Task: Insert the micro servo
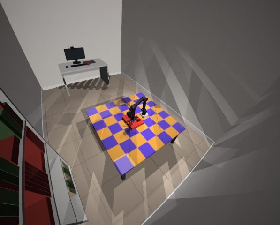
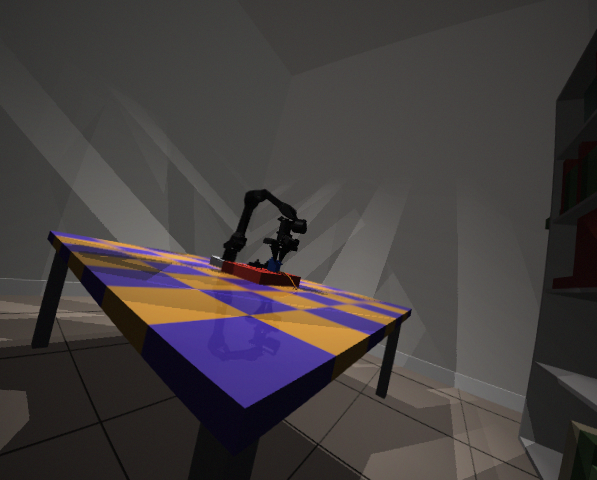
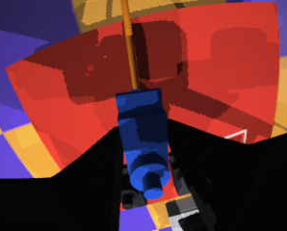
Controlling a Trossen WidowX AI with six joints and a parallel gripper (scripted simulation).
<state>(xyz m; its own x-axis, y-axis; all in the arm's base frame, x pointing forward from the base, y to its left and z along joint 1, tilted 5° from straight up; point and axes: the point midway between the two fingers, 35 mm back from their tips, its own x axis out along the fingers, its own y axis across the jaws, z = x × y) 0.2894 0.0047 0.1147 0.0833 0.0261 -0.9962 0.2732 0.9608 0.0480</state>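
The red robot deck lies 3 cm to the right of my gripper tip and 7 cm below it.
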